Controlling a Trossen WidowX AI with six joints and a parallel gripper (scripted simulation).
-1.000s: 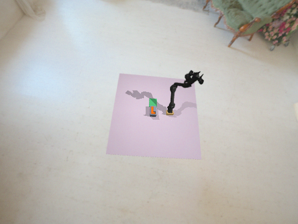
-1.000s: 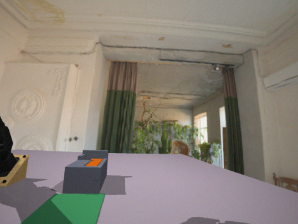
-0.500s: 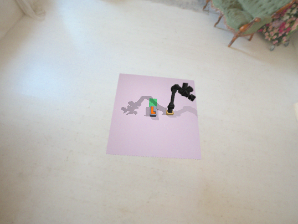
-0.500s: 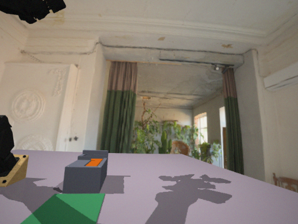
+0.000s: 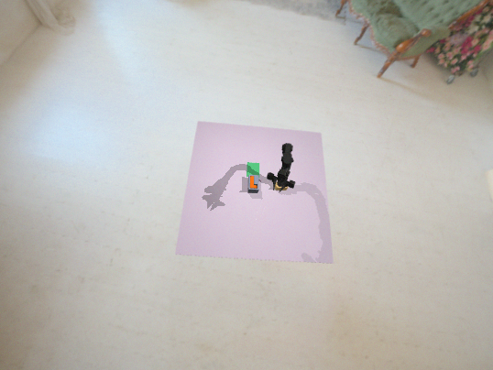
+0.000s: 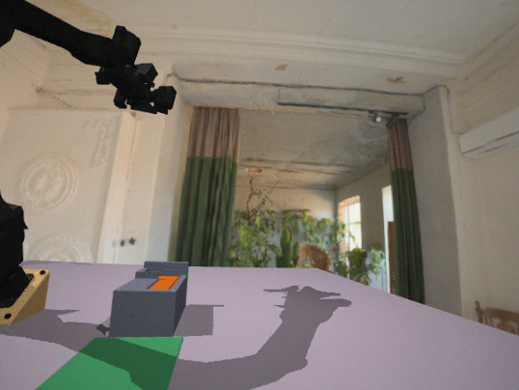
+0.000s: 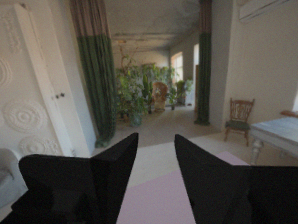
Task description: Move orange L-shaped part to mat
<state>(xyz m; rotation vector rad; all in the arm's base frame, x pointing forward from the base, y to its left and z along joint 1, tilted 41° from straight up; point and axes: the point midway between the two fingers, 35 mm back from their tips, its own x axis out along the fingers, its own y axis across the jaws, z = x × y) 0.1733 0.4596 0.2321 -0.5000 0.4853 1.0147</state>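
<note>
Right now the orange L-shaped part is 8 cm ahead of my gripper tip, 23 cm to the right of it and 47 cm below it. The rest, counted from my gripper tip: green mat 7 cm ahead, 40 cm to the right, 54 cm below.
</note>
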